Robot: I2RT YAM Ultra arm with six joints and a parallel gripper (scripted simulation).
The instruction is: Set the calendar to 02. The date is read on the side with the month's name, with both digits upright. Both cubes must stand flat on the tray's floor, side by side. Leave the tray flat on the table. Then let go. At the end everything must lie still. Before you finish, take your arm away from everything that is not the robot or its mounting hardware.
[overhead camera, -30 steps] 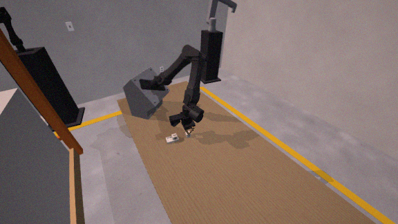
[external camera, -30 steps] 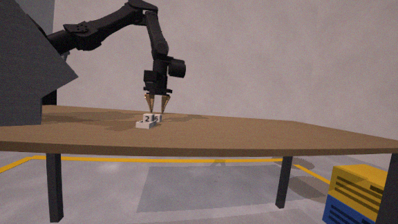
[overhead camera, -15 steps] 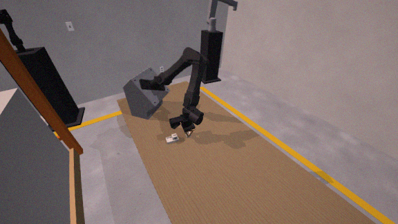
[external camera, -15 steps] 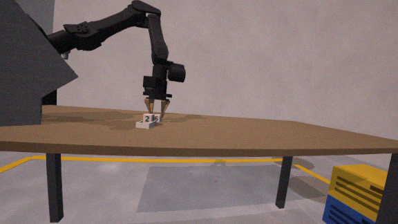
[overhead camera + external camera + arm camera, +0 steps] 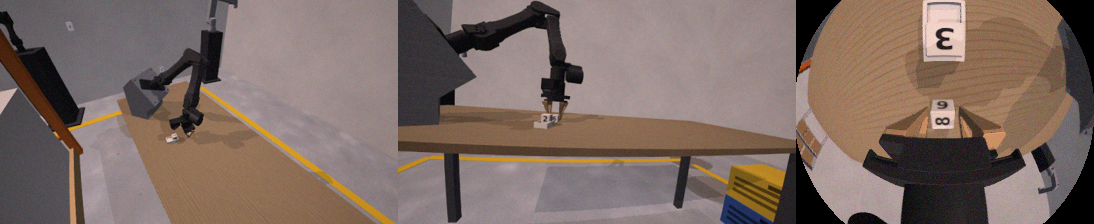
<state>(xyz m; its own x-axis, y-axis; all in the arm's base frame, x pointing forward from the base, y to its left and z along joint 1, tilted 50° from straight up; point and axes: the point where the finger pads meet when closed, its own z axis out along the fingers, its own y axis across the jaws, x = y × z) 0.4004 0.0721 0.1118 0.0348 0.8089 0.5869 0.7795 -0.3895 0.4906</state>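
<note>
Now: the small white tray 10 mm behind my hand, 100 mm to the right of it and 10 mm below it.
</note>
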